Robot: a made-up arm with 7 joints. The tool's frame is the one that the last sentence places.
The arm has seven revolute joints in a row. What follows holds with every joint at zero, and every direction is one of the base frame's. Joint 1 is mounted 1.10 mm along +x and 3.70 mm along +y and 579.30 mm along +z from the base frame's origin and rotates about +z. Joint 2 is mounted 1.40 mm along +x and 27.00 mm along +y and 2.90 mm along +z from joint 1 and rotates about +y. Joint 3 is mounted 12.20 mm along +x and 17.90 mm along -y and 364.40 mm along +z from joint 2 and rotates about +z. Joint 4 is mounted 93.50 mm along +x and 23.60 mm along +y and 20.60 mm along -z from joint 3 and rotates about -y. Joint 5 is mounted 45.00 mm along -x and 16.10 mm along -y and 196.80 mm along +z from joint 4 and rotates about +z. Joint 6 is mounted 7.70 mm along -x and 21.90 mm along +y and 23.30 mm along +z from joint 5 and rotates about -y. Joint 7 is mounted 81.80 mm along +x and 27.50 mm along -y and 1.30 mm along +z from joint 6 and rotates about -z. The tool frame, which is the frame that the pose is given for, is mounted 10.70 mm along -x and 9.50 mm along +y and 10.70 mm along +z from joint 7; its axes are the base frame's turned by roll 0.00, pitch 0.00 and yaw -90.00 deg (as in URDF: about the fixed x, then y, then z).
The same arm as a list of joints. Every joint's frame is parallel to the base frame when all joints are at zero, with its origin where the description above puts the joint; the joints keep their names.
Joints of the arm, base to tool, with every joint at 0 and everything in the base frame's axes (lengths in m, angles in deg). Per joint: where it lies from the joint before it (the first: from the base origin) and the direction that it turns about. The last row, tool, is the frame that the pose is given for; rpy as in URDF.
joint 1: axis 0 0 1 offset 0.0011 0.0037 0.5793
joint 2: axis 0 1 0 offset 0.0014 0.0270 0.0029
joint 3: axis 0 0 1 offset 0.0122 -0.0179 0.3644
joint 4: axis 0 -1 0 offset 0.0935 0.0236 -0.0206
joint 5: axis 0 0 1 offset -0.0450 -0.0161 0.1968
joint 6: axis 0 -1 0 offset -0.0077 0.0219 0.0233
joint 7: axis 0 0 -1 offset 0.0818 -0.0275 0.0013
tool: offset -0.0107 0.0095 0.0107 rpy 0.00 0.00 -90.00

